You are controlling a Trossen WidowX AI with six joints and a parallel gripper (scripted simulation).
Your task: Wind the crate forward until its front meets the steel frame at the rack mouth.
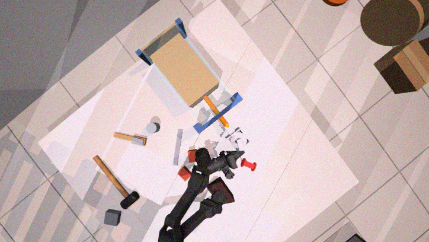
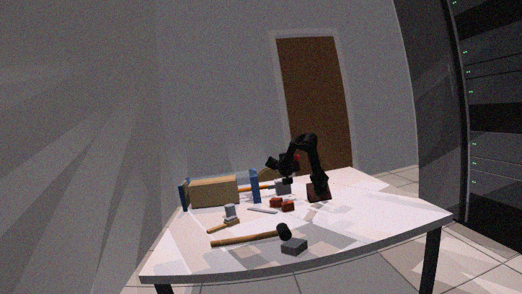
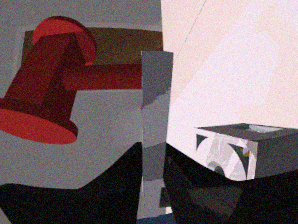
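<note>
Right now my gripper tip is 40 mm below the red knob, 40 mm past it and 30 mm to the right of it. The rest, counted from my gripper tip: grey winch (130 mm below, 30 mm to the right, 30 mm ahead); then blue steel frame (200 mm ahead, 50 mm below, 30 mm to the right); then grey crank bar (10 mm to the left, 10 mm behind, 10 mm above).
</note>
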